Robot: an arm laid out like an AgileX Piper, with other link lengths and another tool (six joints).
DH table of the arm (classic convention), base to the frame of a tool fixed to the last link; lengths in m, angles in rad. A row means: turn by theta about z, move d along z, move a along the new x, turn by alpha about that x. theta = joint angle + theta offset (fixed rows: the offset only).
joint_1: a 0  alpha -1.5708  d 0.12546  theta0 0
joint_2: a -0.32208  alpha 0  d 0  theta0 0.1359
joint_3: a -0.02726  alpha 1.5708  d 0  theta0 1.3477
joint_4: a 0  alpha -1.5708  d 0.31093  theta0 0
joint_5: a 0  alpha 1.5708  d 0  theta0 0
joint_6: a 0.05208  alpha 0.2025  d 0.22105  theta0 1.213
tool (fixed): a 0  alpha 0  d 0.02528  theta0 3.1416
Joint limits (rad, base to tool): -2.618..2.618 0..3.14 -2.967..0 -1.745..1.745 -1.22..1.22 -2.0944..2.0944
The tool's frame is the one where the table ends.
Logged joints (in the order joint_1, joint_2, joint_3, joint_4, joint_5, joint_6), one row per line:
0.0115 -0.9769 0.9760 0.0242 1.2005 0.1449
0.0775 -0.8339 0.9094 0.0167 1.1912 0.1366
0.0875 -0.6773 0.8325 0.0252 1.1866 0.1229
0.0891 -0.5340 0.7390 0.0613 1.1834 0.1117
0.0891 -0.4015 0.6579 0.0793 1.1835 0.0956
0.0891 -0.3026 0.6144 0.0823 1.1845 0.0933
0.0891 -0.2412 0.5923 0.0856 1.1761 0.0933
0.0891 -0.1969 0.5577 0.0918 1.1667 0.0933
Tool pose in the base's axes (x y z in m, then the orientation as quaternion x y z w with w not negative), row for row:
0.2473 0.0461 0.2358 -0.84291 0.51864 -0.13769 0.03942
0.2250 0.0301 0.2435 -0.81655 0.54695 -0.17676 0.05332
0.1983 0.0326 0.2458 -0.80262 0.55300 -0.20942 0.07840
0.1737 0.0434 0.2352 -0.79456 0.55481 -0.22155 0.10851
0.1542 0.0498 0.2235 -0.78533 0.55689 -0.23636 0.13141
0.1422 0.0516 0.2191 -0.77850 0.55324 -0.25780 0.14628
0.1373 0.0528 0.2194 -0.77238 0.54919 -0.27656 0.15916
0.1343 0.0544 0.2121 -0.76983 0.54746 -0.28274 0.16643
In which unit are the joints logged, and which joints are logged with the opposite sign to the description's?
The joints are logged in radians. Opposite sign: joint_1, joint_2, joint_3, joint_6.
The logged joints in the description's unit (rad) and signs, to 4 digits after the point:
-0.0115 0.9769 -0.9760 0.0242 1.2005 -0.1449
-0.0775 0.8339 -0.9094 0.0167 1.1912 -0.1366
-0.0875 0.6773 -0.8325 0.0252 1.1866 -0.1229
-0.0891 0.5340 -0.7390 0.0613 1.1834 -0.1117
-0.0891 0.4015 -0.6579 0.0793 1.1835 -0.0956
-0.0891 0.3026 -0.6144 0.0823 1.1845 -0.0933
-0.0891 0.2412 -0.5923 0.0856 1.1761 -0.0933
-0.0891 0.1969 -0.5577 0.0918 1.1667 -0.0933

